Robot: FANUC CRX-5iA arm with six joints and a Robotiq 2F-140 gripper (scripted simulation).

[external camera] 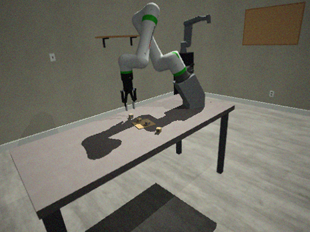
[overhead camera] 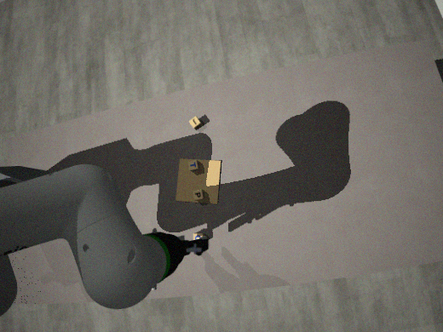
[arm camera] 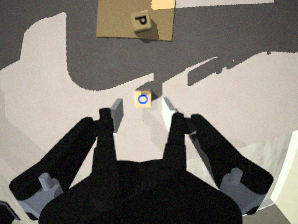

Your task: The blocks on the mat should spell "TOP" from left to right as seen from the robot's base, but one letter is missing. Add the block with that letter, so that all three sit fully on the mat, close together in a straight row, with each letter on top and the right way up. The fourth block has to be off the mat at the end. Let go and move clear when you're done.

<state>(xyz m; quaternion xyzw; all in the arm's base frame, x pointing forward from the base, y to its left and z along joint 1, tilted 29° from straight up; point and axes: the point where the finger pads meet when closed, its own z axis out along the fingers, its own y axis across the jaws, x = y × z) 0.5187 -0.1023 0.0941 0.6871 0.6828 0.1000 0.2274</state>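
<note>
My hand is 8 cm above the O block. The rest, counted from my hand: P block 1 cm ahead, 13 cm to the left, 8 cm below; mat 18 cm to the left, 10 cm below.
</note>
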